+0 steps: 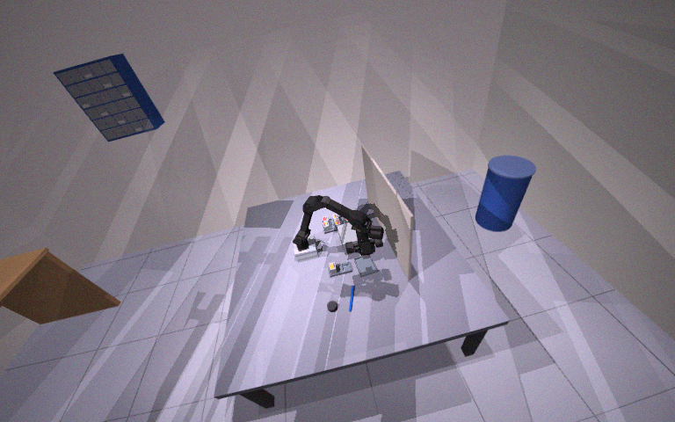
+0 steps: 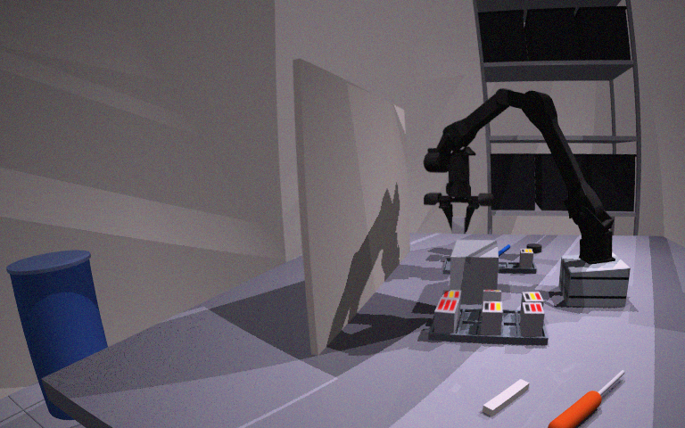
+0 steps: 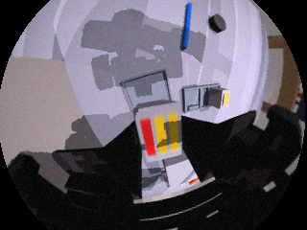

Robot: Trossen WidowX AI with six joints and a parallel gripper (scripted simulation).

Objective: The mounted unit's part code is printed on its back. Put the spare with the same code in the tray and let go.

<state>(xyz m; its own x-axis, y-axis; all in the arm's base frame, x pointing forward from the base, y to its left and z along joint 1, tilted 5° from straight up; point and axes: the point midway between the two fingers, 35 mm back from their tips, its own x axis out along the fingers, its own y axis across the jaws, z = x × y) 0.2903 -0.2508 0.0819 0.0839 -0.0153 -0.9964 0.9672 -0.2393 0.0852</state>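
Right now the dark grey tray is 10 cm below my gripper tip, 1 cm to the left of it and 1 cm behind it. The rest, counted from my gripper tip: grey mounted unit: 21 cm to the left, 5 cm below, 2 cm behind; then blue pen: 16 cm behind, 14 cm to the right, 9 cm below; then tall upright panel: 21 cm ahead, 16 cm to the left, 13 cm above.
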